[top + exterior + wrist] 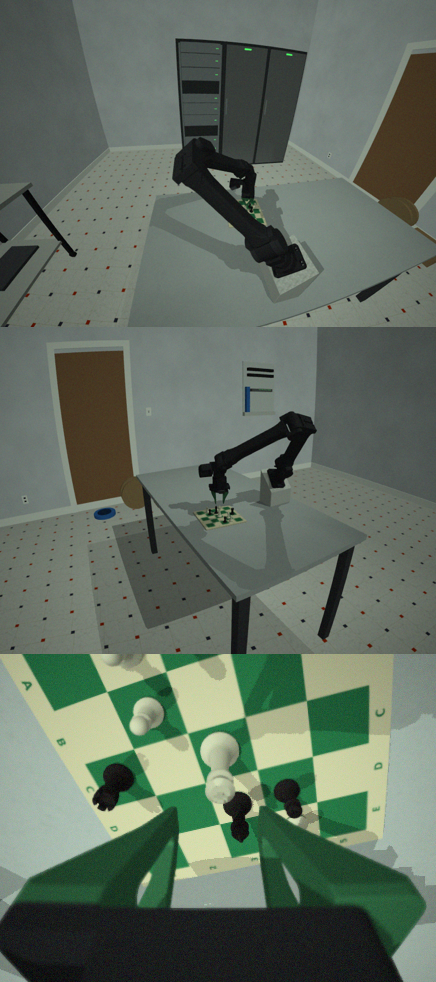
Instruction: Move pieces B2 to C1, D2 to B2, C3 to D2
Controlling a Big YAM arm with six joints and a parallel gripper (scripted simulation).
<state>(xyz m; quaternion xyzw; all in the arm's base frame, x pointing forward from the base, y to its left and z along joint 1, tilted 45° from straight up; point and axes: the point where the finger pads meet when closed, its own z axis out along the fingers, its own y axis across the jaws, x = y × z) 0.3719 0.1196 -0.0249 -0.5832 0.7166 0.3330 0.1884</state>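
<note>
Right now the tall white piece is 5 cm below my hand. Round my hand: chessboard (8 cm below).
</note>
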